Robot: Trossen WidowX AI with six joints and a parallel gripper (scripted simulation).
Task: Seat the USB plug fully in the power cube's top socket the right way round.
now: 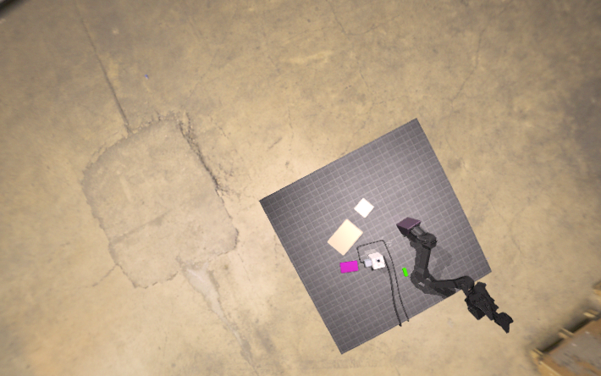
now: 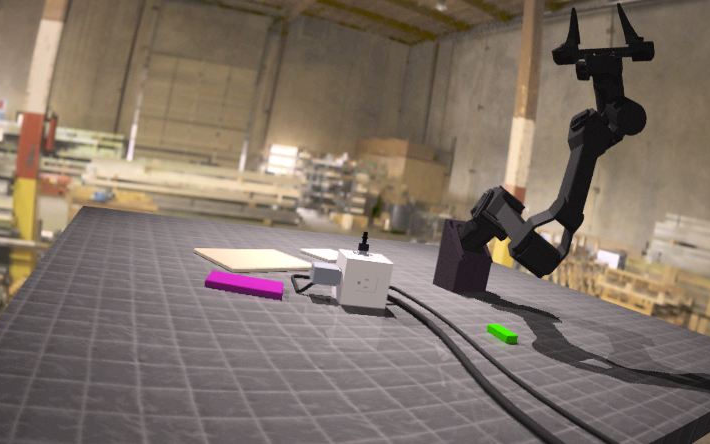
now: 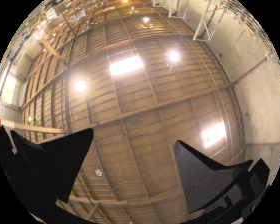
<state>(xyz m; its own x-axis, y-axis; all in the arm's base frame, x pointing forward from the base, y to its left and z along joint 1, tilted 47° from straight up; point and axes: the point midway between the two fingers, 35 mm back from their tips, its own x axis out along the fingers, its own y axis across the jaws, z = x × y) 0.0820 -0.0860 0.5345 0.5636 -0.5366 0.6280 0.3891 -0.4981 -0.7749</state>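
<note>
Right now the dark USB plug is 480 mm below my gripper tip, 240 mm to the right of it and 240 mm ahead of it. Round my gripper tip: magenta block: 570 mm below, 440 mm ahead, 250 mm to the right; then green block: 570 mm below, 90 mm ahead, 20 mm to the right.
</note>
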